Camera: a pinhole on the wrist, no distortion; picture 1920 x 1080 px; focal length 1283.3 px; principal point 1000.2 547.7 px. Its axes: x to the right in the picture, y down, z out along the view. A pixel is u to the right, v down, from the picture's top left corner.
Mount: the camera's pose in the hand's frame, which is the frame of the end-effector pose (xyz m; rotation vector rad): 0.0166 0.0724 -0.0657 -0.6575 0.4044 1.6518
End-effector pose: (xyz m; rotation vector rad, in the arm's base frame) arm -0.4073 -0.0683 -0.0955 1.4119 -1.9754 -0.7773
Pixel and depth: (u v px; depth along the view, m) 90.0 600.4 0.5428
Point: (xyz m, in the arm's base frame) -0.8848 0.1035 -0.4260
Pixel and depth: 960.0 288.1 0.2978
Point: -0.7006 0.0043 -0.0208
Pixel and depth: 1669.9 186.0 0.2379
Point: -0.6492 0.0007 0.1163
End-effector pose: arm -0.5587 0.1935 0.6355 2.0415 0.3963 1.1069
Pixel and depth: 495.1 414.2 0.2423
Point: -0.4196 0.0092 0.6873
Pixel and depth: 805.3 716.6 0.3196
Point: -0.4545 -0.0978 0.6829
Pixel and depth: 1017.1 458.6 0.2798
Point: -0.4673 -0.0523 0.7594
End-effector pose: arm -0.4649 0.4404 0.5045 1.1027 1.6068 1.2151
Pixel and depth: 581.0 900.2 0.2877
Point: -0.2119 0.4144 0.6274
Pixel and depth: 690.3 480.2 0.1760
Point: -0.3467 0.4832 0.6286
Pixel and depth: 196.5 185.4 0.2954
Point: -0.1896 0.5869 0.5605
